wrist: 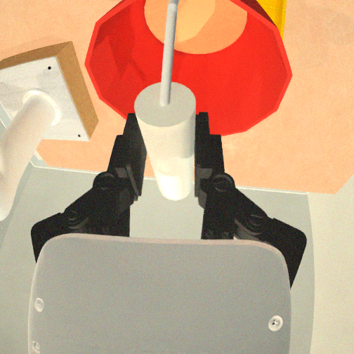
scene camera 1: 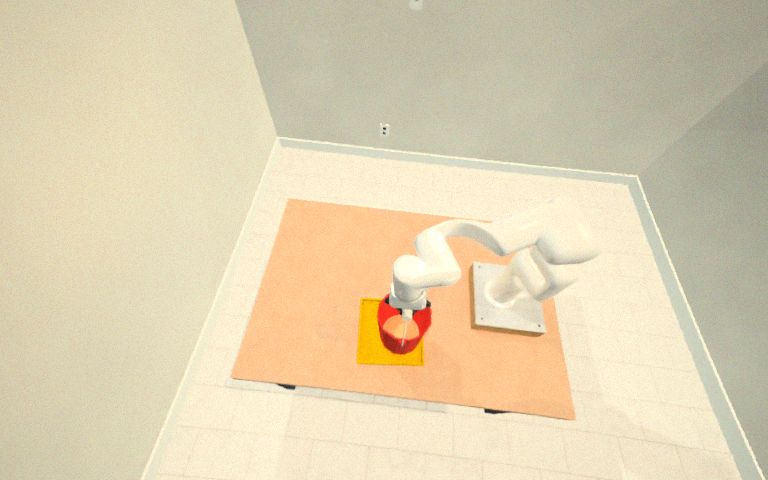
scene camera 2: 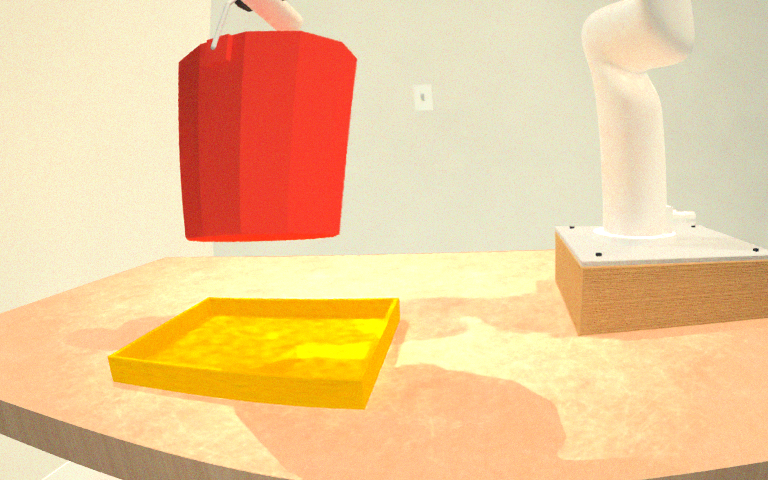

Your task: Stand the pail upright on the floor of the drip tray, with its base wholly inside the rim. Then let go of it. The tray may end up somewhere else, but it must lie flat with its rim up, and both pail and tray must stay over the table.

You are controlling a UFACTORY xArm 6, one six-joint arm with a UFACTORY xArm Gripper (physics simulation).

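Frame: origin at the arm's base, x ahead, y left, z up, level; centimetres.
Where they show: gripper, fingertip midpoint: (scene camera 1: 407,310) (scene camera 2: 262,2); arm's base, origin of the base link: (scene camera 1: 499,293) (scene camera 2: 634,238).
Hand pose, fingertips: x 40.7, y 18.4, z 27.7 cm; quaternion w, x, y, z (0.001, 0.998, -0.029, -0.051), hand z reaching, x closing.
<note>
Each offset is from my fingertips to the top centre of the thing. "pt": to the spot under its first point.
The red pail @(pt dx +4.4, dy +6.5, dz -8.5 cm) (scene camera 1: 390,338) (scene camera 2: 266,135) (wrist: 220,95) hangs in the air by its wire bail, nearly upright, with its open top up. Its base is above the table and clear of the tray. The yellow drip tray @(dx +2.8, dy -2.6, dz -33.0 cm) (scene camera 1: 368,339) (scene camera 2: 237,380) (wrist: 281,17) lies flat on the table, rim up, and in the scene camera 1 view the pail overlaps its right part. My gripper (wrist: 169,129) is shut on the white handle grip (wrist: 172,130) of the pail, above the pail's rim. In the scene camera 2 view the fingers are mostly out of frame at the top.
The robot's base plate (scene camera 1: 506,316) (scene camera 2: 668,257) (wrist: 62,117) on its wooden block stands to the right of the tray in both scene views. The table's front edge (scene camera 1: 339,387) runs in front of the tray. The arm reaches over the table from the right.
</note>
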